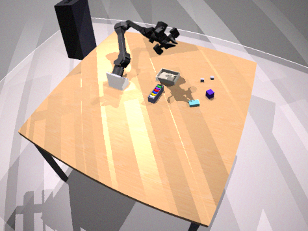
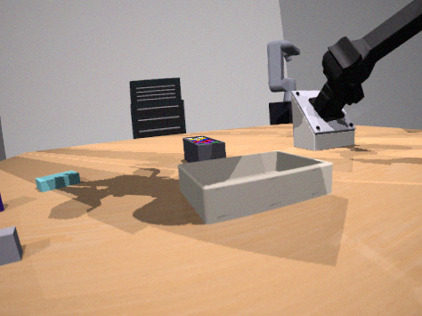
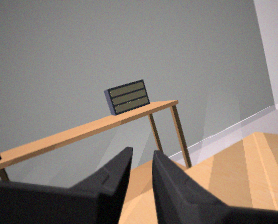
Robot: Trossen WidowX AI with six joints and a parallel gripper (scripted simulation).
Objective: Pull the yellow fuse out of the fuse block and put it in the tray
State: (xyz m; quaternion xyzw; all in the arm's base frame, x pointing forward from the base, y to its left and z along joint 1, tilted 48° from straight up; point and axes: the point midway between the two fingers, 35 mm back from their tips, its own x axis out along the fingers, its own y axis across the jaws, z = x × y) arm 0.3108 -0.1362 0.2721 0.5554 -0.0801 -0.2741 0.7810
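Now: the yellow fuse 310 mm below my gripper tip, 140 mm to the right of it and 100 mm behind it. The rest, counted from my gripper tip: green fuse 310 mm below, 90 mm behind, 60 mm to the right; red fuse 310 mm below, 100 mm to the right, 90 mm behind; purple fuse 310 mm below, 90 mm behind, 80 mm to the right.
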